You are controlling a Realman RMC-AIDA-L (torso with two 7-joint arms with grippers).
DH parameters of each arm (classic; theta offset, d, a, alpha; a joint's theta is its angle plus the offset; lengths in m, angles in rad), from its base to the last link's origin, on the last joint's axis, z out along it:
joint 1: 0 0.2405 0 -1.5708
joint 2: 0 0 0 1.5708
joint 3: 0 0.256 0 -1.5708
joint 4: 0 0 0 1.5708
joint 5: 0 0.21 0 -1.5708
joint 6: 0 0 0 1.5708
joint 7: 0 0.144 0 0
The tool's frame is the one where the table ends.
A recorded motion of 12 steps. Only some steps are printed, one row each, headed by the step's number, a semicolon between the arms.
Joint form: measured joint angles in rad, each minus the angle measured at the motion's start. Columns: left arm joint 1, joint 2, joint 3, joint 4, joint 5, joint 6, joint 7; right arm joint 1, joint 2, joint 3, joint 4, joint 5, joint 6, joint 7.
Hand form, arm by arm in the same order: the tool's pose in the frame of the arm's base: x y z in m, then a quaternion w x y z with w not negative. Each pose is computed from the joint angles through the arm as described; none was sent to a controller.
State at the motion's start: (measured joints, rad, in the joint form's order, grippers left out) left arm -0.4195 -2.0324 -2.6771 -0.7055 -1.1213 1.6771 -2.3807; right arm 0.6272 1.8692 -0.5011 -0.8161 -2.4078 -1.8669 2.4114
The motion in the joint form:
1: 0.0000 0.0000 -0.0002 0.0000 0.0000 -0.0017 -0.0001; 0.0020 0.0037 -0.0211 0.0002 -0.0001 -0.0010 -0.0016
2: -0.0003 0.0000 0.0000 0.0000 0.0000 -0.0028 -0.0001; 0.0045 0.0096 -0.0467 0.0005 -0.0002 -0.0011 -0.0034
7: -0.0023 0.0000 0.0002 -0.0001 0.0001 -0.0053 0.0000; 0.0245 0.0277 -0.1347 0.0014 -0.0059 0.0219 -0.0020
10: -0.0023 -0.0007 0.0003 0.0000 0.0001 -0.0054 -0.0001; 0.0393 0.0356 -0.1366 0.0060 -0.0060 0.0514 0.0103
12: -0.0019 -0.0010 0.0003 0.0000 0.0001 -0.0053 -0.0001; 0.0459 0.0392 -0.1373 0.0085 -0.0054 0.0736 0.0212
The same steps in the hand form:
1: -0.3076 0.3022 0.0540 0.04294 -0.66886 -0.66005 -0.33928; 0.2813 0.3358 0.1072 0.04229 -0.78932 0.60505 0.09543
2: -0.3076 0.3024 0.0540 0.04336 -0.66885 -0.66006 -0.33923; 0.2793 0.3355 0.1021 0.03546 -0.79377 0.60124 0.08474
7: -0.3072 0.3033 0.0540 0.04421 -0.66928 -0.65960 -0.33918; 0.2706 0.3397 0.0856 0.02460 -0.80842 0.58615 0.04778
10: -0.3071 0.3032 0.0537 0.04387 -0.66913 -0.65973 -0.33927; 0.2666 0.3463 0.0816 0.03243 -0.80768 0.58646 0.05160
12: -0.3072 0.3031 0.0535 0.04376 -0.66897 -0.65988 -0.33931; 0.2652 0.3504 0.0799 0.03988 -0.80538 0.58886 0.05486

